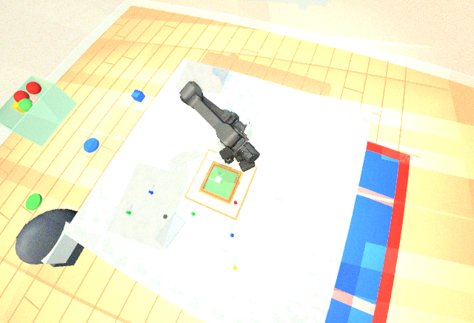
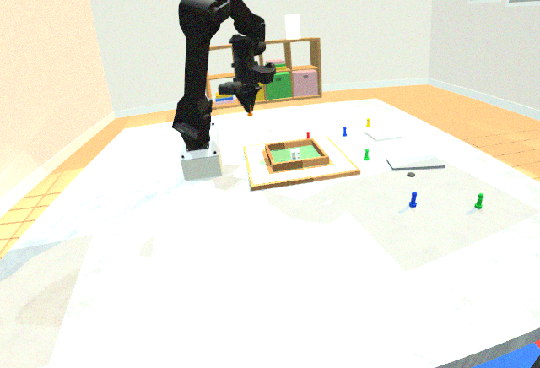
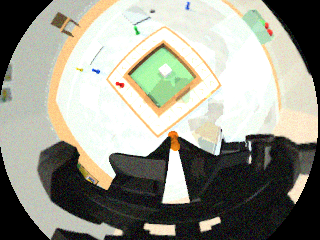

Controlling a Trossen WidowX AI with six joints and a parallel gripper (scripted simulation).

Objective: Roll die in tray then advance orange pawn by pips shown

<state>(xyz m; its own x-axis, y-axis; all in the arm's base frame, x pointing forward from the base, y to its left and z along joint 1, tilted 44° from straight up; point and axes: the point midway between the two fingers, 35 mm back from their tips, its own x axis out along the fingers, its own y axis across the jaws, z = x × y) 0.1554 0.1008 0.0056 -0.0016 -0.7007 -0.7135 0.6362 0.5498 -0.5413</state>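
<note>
My gripper tip is now 11 cm short of the white die, 8 cm to the left of it and 12 cm above it. Also, from my gripper tip: green-floored tray: 11 cm ahead, 6 cm to the right, 14 cm below; orange pawn: 1 cm above; red pawn: 18 cm ahead, 5 cm to the left, 12 cm below.
</note>
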